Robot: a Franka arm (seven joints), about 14 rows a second.
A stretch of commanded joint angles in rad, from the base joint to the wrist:
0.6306, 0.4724, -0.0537, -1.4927, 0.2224, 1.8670, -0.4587
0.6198, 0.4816, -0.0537, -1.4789, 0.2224, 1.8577, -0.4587
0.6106, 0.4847, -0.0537, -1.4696, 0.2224, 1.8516, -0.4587
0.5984, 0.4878, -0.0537, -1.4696, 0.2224, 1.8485, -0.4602
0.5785, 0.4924, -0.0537, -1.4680, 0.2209, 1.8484, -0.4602
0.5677, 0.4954, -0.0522, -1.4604, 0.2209, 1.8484, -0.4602
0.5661, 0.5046, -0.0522, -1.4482, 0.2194, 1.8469, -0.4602
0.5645, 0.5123, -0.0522, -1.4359, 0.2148, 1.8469, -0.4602
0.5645, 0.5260, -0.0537, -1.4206, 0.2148, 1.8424, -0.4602
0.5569, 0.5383, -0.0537, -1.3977, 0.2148, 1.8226, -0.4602
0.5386, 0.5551, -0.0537, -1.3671, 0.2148, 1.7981, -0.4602
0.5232, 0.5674, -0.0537, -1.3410, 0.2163, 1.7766, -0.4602
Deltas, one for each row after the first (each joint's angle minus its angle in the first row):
-0.0108, 0.0092, 0.0000, 0.0138, 0.0000, -0.0093, 0.0000
-0.0200, 0.0123, 0.0000, 0.0231, 0.0000, -0.0154, 0.0000
-0.0322, 0.0154, 0.0000, 0.0231, 0.0000, -0.0185, -0.0015
-0.0521, 0.0200, 0.0000, 0.0247, -0.0015, -0.0186, -0.0015
-0.0629, 0.0230, 0.0015, 0.0323, -0.0015, -0.0186, -0.0015
-0.0645, 0.0322, 0.0015, 0.0445, -0.0030, -0.0201, -0.0015
-0.0661, 0.0399, 0.0015, 0.0568, -0.0076, -0.0201, -0.0015
-0.0661, 0.0536, 0.0000, 0.0721, -0.0076, -0.0246, -0.0015
-0.0737, 0.0659, 0.0000, 0.0950, -0.0076, -0.0444, -0.0015
-0.0920, 0.0827, 0.0000, 0.1256, -0.0076, -0.0689, -0.0015
-0.1074, 0.0950, 0.0000, 0.1517, -0.0061, -0.0904, -0.0015

